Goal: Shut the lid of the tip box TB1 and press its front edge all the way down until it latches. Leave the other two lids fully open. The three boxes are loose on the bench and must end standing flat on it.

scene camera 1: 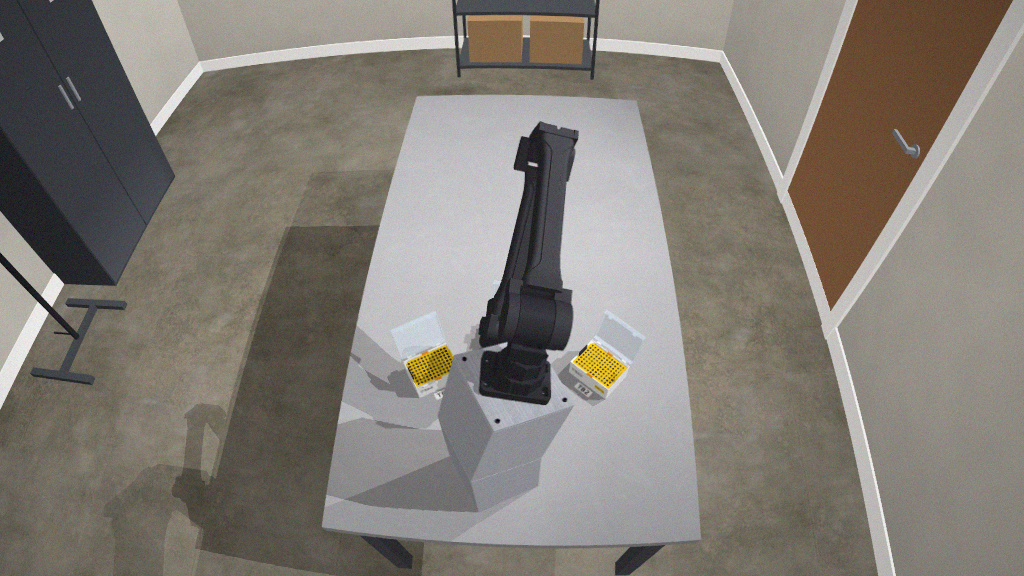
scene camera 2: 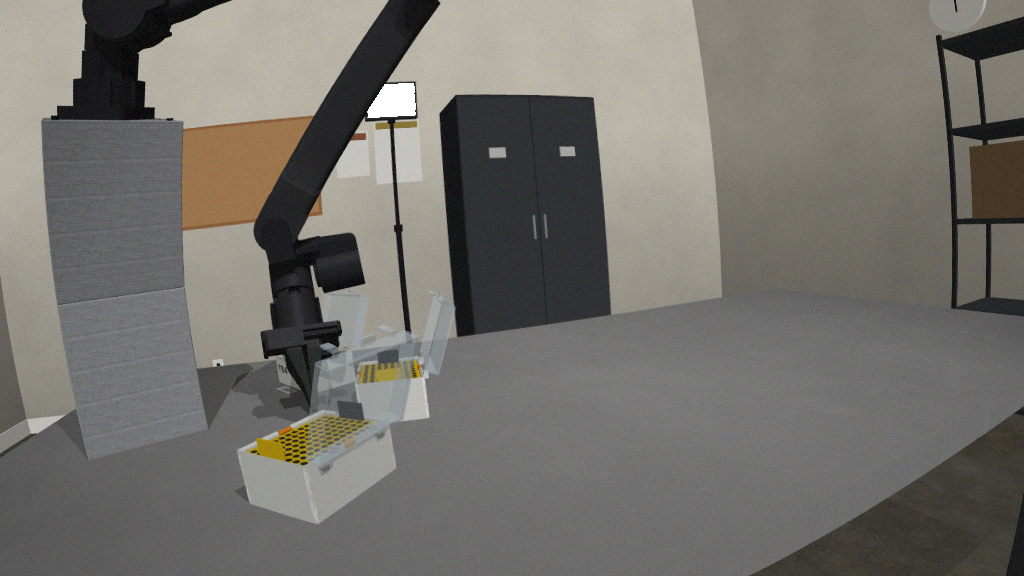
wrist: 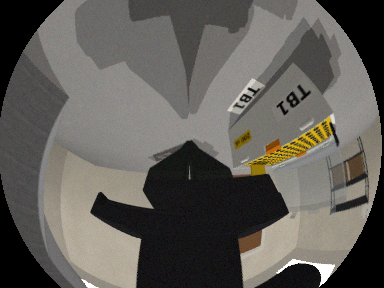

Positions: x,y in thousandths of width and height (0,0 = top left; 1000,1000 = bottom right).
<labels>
A tip box shows in scene camera 1 (430,664) and in scene camera 2 (278,654); in the wrist view it is out of frame.
</labels>
